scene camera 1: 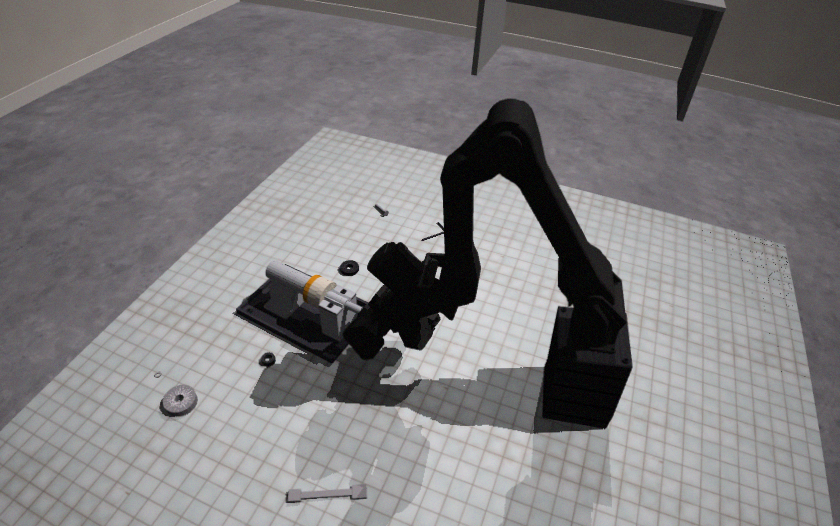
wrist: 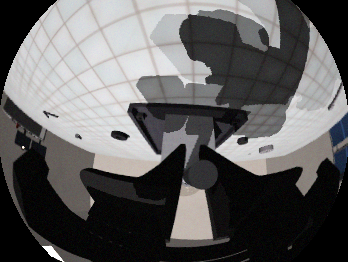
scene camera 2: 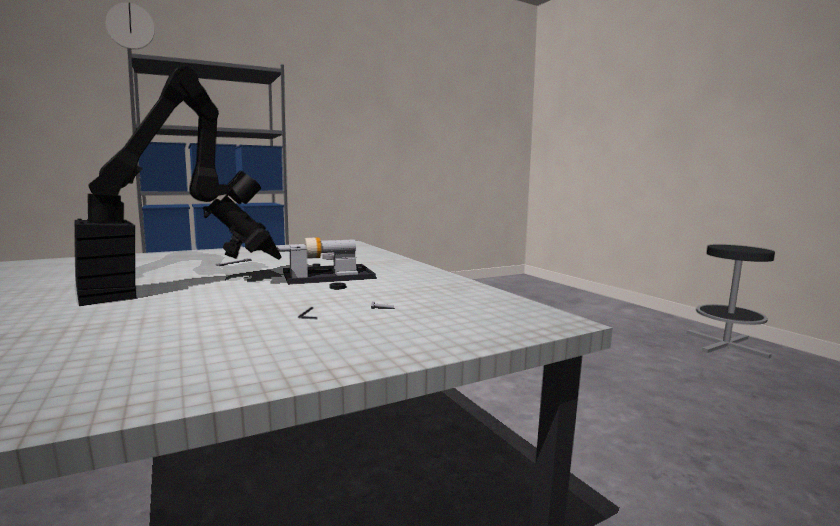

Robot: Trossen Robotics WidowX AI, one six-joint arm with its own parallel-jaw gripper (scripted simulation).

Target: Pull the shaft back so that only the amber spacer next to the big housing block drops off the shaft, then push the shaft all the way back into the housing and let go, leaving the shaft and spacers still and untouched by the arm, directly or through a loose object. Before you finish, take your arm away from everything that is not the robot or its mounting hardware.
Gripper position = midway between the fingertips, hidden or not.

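Note:
My gripper [scene camera 1: 359, 318] is here for me to see. The wrist view shows me the gripper [wrist: 192, 149] as well, and I find my gripper [scene camera 2: 280, 258] yet again through the other scene camera.

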